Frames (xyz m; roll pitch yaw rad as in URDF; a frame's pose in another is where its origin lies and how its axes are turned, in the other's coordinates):
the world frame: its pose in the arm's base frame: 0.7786 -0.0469 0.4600 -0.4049 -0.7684 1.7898
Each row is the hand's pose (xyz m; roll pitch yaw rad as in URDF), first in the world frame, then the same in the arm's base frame.
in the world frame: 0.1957 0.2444 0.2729 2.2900 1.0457 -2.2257
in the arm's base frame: 0.4472 -0.0866 0.7071 -2.6392 0.7361 0.5266
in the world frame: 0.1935 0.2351 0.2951 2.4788 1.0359 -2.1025
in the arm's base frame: 0.4509 -0.1045 0.7229 -2.5508 0.6735 0.5357
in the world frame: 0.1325 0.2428 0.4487 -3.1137 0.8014 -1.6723
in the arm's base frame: 0.4154 -0.2557 0.7799 -2.2470 0.3339 0.4526
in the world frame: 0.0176 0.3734 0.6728 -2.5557 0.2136 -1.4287
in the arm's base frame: 0.2533 -0.4864 0.8111 -1.8272 -0.2322 0.1882
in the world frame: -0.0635 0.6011 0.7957 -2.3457 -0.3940 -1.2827
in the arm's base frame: 0.0179 -0.6151 0.7715 -1.4083 -0.7571 -0.2049
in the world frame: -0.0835 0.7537 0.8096 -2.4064 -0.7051 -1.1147
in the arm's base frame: -0.1283 -0.6287 0.7235 -1.1092 -1.0257 -0.5485
